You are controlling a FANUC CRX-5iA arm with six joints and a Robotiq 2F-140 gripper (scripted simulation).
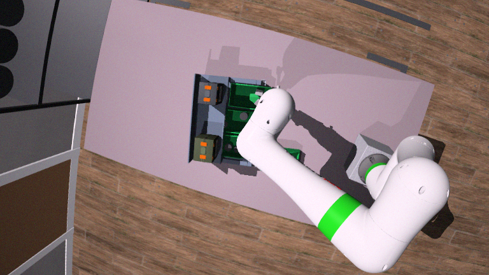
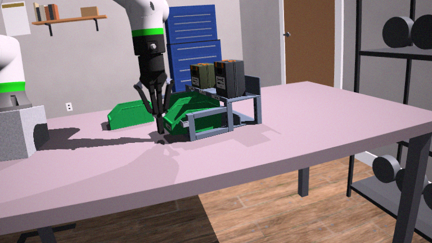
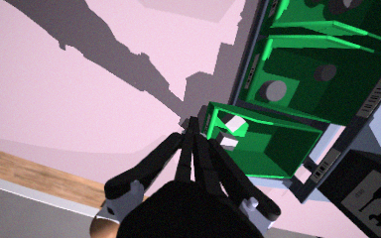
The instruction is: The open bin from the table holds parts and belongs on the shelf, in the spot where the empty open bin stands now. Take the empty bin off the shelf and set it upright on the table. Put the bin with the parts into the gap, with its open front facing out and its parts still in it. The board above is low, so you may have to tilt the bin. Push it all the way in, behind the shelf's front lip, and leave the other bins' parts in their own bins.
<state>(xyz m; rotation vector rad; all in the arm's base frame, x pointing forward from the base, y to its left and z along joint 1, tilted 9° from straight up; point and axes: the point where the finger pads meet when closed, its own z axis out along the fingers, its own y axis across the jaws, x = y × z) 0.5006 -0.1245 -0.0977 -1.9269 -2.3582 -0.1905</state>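
Right now my hand is 120 mm to the right of the round part, 110 mm short of it and 40 mm above it. From my hand the other things lie so: grey shelf 170 mm ahead, 150 mm to the left, 10 mm above; dark grey box 260 mm ahead, 110 mm above, 50 mm to the left.
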